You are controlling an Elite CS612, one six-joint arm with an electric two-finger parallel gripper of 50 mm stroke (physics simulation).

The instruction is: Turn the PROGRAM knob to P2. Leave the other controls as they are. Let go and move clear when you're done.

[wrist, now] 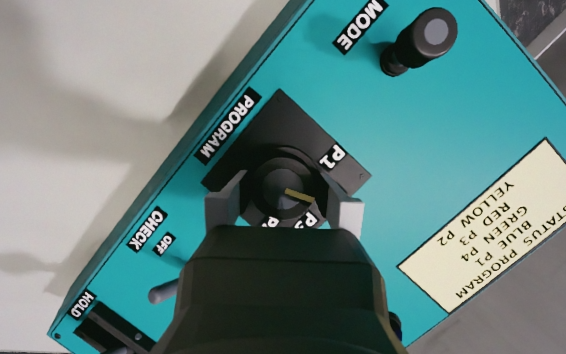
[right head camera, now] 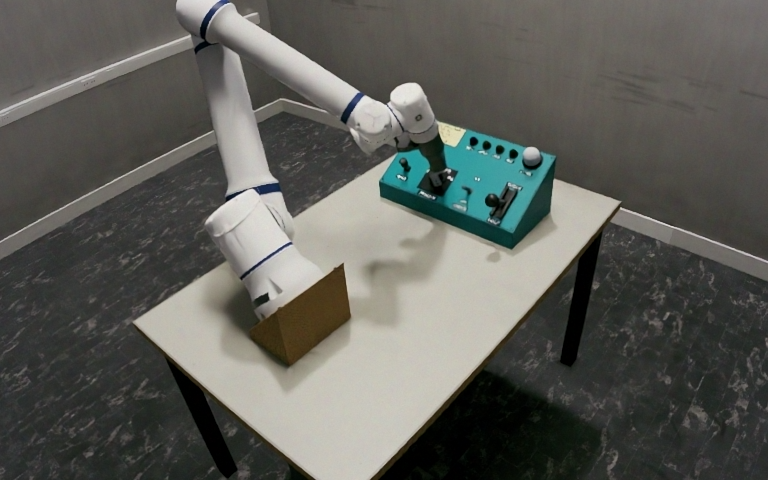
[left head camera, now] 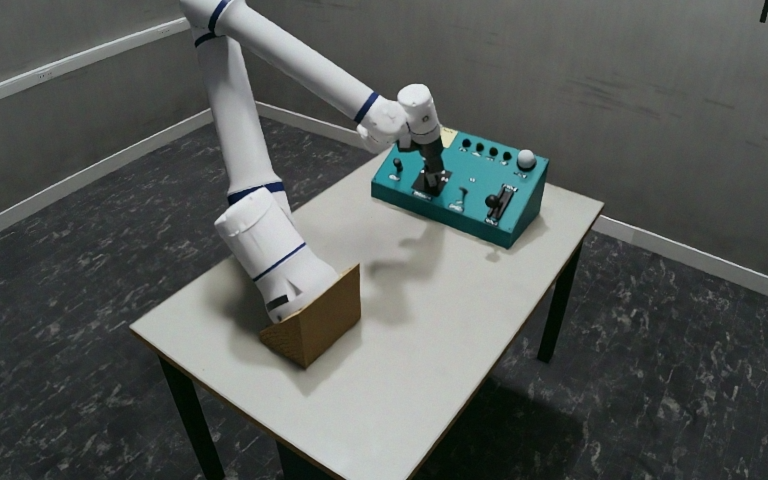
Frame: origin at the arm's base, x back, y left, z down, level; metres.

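Seen in the pictures: gripper, fingertip midpoint: (wrist: pixel 283 184) (right head camera: pixel 437 177) (left head camera: pixel 431 178); arm's base at its link origin: (right head camera: pixel 292 298) (left head camera: pixel 306 299).
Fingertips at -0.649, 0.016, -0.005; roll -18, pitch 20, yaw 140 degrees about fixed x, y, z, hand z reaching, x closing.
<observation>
Pixels of each thing's top centre, then the offset from my fingertips to it, as dx, dy, dz. "spot": a spot on its surface instead.
- PROGRAM knob at its top centre: (wrist: pixel 285 195) +0.012, +0.003, -0.026
- P1 label at a spot on its surface: (wrist: pixel 331 156) spot: -0.018, +0.040, +0.001
- partly covered P3 label at a spot on its surface: (wrist: pixel 307 220) spot: -0.035, -0.013, -0.011
- MODE lever at its top centre: (wrist: pixel 451 55) (right head camera: pixel 405 157) (left head camera: pixel 399 157) -0.003, +0.122, -0.035
- CHECK toggle at a spot on its surface: (wrist: pixel 164 291) spot: +0.033, -0.111, -0.020
- ball-ended slide lever at its top centre: (right head camera: pixel 492 194) (left head camera: pixel 492 195) +0.078, -0.235, -0.058
- white dome at a spot on its surface: (right head camera: pixel 531 156) (left head camera: pixel 527 158) spot: -0.101, -0.265, -0.104
- status card at its top centre: (wrist: pixel 517 250) (right head camera: pixel 441 127) (left head camera: pixel 433 129) -0.150, +0.079, -0.088
The PROGRAM knob (wrist: pixel 280 175) is round and black with a gold pointer line, on a black square plate (wrist: pixel 287 112) on the teal panel (left head camera: pixel 481 229) (right head camera: pixel 481 228) (wrist: pixel 440 110). In the wrist view the line points toward the right-hand finger, between the P1 label (wrist: pixel 331 156) and the partly covered P3 label (wrist: pixel 307 220). The P2 label does not show there; the right-hand finger covers the area between P1 and P3. My gripper (left head camera: pixel 433 183) (right head camera: pixel 437 180) (wrist: pixel 283 184) is open, with one finger on each side of the knob. The head views are too small to read the pointer.
The MODE lever (left head camera: pixel 398 164) (right head camera: pixel 404 164) (wrist: pixel 420 40) and the CHECK toggle (left head camera: pixel 463 195) (right head camera: pixel 466 192) (wrist: pixel 164 291) flank the knob. A ball-ended slide lever (left head camera: pixel 491 200) (right head camera: pixel 492 199), a white dome (left head camera: pixel 526 159) (right head camera: pixel 531 156) and a status card (right head camera: pixel 451 134) (wrist: pixel 425 265) are also on the panel.
</observation>
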